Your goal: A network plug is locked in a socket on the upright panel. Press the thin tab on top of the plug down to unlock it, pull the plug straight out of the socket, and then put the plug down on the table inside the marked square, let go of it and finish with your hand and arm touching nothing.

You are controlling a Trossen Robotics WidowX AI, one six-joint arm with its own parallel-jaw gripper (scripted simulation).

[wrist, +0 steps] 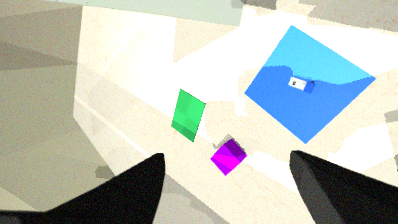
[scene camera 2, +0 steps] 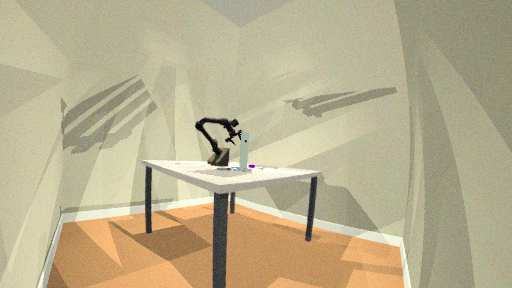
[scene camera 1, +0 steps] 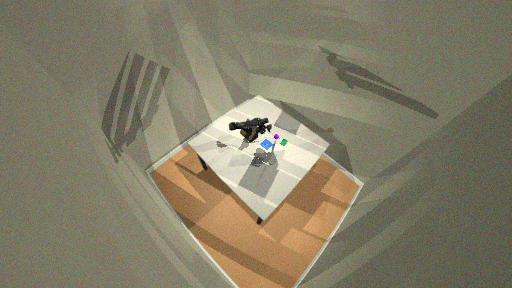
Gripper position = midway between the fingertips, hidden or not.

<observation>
My gripper (wrist: 226, 160) is open, holding nothing. Also in view: a blue marked square (wrist: 338, 81).
</observation>
